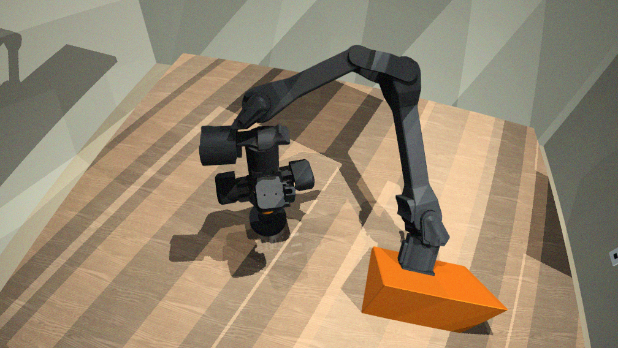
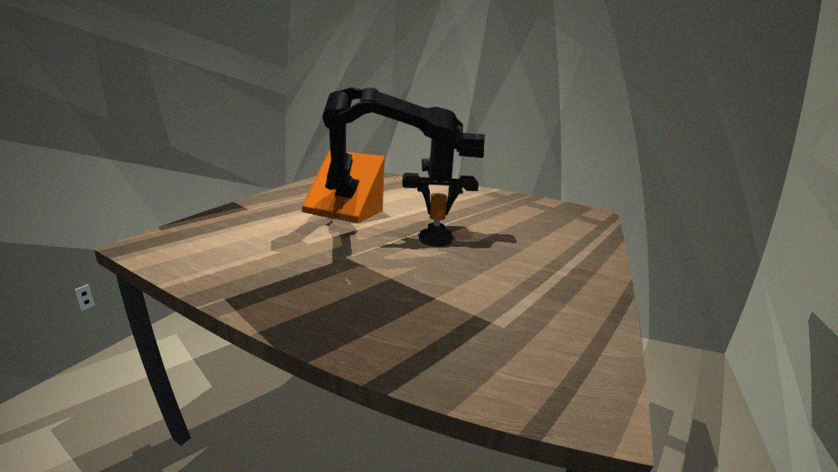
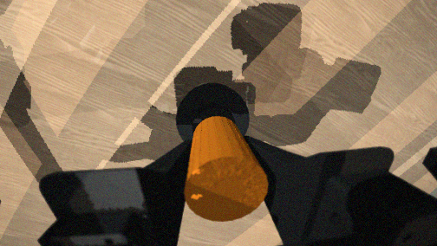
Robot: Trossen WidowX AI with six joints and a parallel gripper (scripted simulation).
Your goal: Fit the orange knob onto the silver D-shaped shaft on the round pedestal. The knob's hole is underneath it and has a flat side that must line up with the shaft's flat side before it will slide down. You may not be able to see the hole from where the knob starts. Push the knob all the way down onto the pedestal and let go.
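My gripper tip is now 30 mm below the orange knob. Round my gripper tip: round pedestal: 40 mm below.
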